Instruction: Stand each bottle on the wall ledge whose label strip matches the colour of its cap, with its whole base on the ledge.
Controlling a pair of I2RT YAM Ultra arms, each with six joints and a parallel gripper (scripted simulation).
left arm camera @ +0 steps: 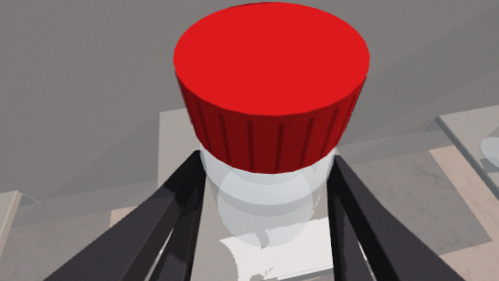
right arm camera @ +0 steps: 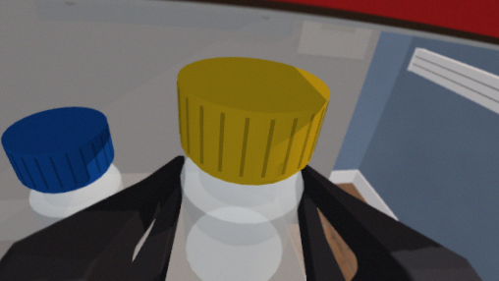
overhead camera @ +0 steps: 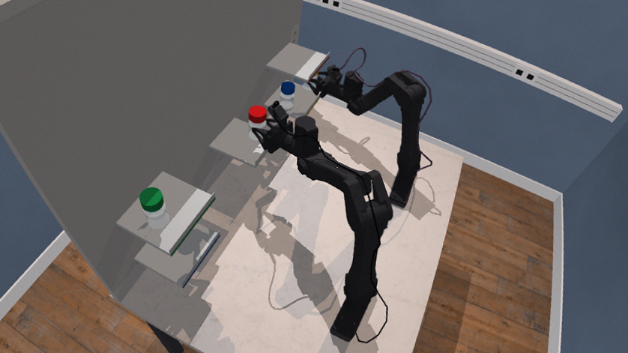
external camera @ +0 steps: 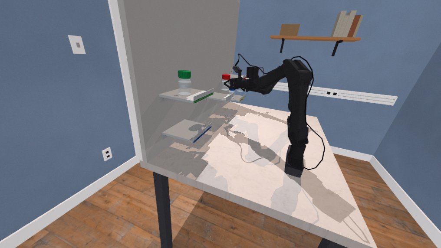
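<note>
The red-capped bottle lies 440 mm to the left of my right hand and 80 mm above it. Round my right hand: blue-capped bottle (100 mm to the left, 60 mm below, 50 mm ahead); grey wall panel (450 mm to the left, 230 mm above, 150 mm ahead); yellow-capped bottle (10 mm below).
</note>
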